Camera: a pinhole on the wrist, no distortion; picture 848 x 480 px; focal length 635.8 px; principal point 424.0 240.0 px. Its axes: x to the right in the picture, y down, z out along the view. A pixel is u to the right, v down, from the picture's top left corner.
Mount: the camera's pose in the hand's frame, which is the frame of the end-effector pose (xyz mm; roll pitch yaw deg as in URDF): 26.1 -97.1 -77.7 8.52 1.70 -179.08
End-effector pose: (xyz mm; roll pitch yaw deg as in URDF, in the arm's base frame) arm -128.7 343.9 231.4 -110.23 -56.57 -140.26
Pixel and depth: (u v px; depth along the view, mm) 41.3 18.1 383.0
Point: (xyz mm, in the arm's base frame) -201.2 -24.9 329.9
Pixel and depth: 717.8 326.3 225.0
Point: 41.2 263.7 182.4
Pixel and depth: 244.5 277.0 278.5
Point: -34.7 143.4 309.6
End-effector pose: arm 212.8 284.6 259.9 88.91 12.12 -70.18
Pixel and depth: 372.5 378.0 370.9
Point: -66.4 162.7 137.3
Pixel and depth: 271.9 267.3 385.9
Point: -47.0 91.4 189.5
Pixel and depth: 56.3 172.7 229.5
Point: 119.2 101.4 194.7
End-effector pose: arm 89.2 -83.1 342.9 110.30 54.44 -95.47
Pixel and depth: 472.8 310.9 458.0
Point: -221.8 130.0 240.7
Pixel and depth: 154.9 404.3 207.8
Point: 7.2 -8.6 162.7
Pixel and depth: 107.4 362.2 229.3
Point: -18.4 -25.2 145.0
